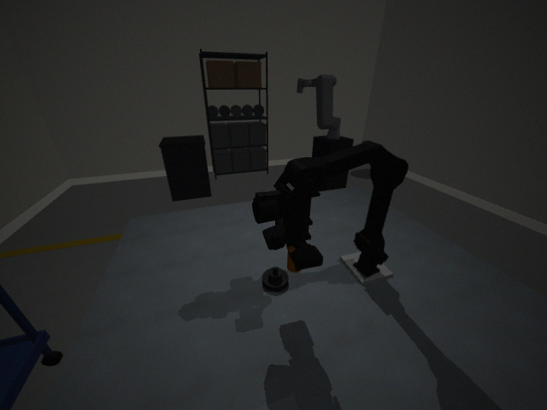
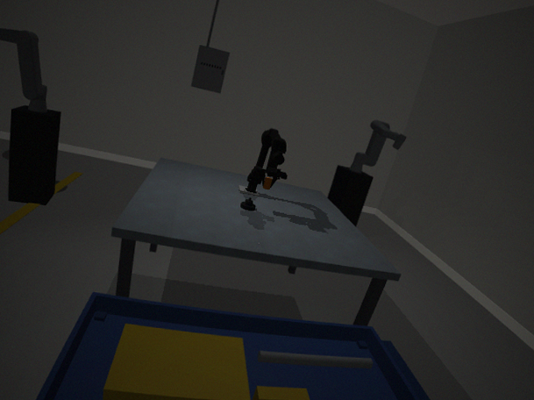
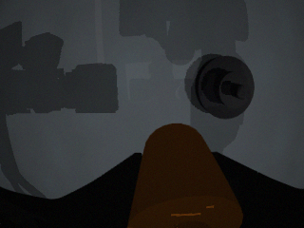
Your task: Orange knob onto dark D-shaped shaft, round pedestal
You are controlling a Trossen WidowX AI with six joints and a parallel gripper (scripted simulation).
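The dark round pedestal lies 10 cm below my gripper tip, 8 cm to the right of it and 1 cm ahead of it. From my gripper tip the other things lie so: orange knob 2 cm above.
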